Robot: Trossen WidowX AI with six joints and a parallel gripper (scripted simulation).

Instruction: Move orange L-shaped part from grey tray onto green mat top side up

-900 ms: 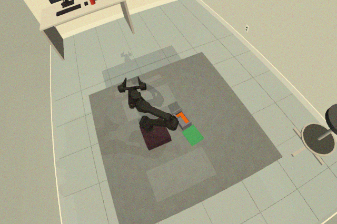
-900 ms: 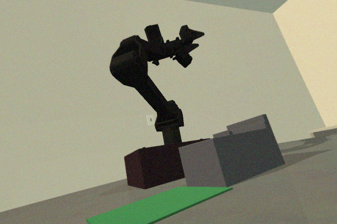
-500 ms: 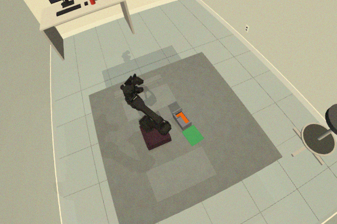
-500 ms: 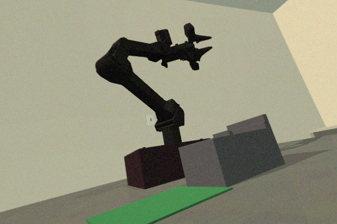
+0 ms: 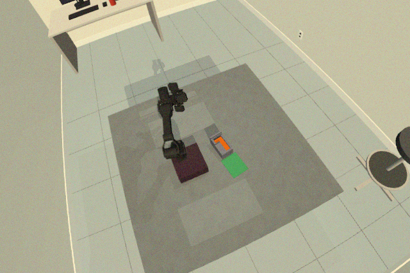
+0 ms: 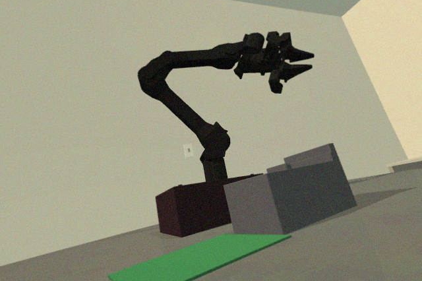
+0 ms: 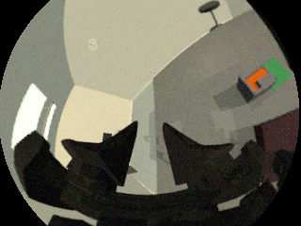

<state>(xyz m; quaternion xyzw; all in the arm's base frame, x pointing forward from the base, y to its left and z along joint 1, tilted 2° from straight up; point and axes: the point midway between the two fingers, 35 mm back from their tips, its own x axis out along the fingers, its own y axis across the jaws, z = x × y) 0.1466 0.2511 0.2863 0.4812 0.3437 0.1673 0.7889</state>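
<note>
Now: gripper tip 110 mm short of the orange L-shaped part, 300 mm to the left of it and 290 mm above it. Also, from my gripper tip: green mat: 130 mm ahead, 460 mm to the right, 350 mm below.
</note>
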